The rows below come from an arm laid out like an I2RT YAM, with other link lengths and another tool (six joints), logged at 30 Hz.
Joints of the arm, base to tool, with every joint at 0 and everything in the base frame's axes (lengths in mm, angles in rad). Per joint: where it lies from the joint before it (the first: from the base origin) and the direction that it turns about. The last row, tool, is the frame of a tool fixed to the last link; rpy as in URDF.
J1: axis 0 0 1 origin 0 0 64.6
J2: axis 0 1 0 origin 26.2 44.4 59.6
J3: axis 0 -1 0 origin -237.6 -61.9 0
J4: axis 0 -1 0 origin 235.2 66 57.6
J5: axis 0 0 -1 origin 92.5 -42.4 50.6
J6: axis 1 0 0 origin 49.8 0 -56.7
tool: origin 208 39 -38 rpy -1.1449 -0.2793 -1.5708
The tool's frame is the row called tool.
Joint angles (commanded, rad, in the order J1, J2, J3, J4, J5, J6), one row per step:
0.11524, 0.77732, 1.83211, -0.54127, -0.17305, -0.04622
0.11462, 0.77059, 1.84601, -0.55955, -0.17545, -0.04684
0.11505, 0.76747, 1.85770, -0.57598, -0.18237, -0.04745
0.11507, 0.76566, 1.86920, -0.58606, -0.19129, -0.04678
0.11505, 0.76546, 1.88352, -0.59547, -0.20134, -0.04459
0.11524, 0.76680, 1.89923, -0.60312, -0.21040, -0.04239
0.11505, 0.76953, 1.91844, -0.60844, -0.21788, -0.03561
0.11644, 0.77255, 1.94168, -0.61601, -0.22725, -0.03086
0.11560, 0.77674, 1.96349, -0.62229, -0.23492, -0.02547
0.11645, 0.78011, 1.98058, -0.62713, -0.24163, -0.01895
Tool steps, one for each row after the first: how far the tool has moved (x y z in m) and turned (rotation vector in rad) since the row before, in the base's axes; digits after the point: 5 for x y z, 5 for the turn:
-0.00634, -0.00031, 0.00080, -0.00142, -0.00264, 0.00117
-0.00448, 0.00128, -0.00047, -0.00408, 0.00105, 0.00616
-0.00474, 0.00170, 0.00111, -0.00345, -0.00352, 0.00810
-0.00519, 0.00197, 0.00198, -0.00257, -0.00501, 0.00977
-0.00507, 0.00177, 0.00271, -0.00195, -0.00654, 0.00911
-0.00589, 0.00138, 0.00455, 0.00299, -0.00944, 0.00962
-0.00733, 0.00191, 0.00495, 0.00043, -0.01163, 0.01180
-0.00597, 0.00121, 0.00461, 0.00155, -0.00999, 0.00845
-0.00502, 0.00146, 0.00356, 0.00256, -0.00709, 0.00992

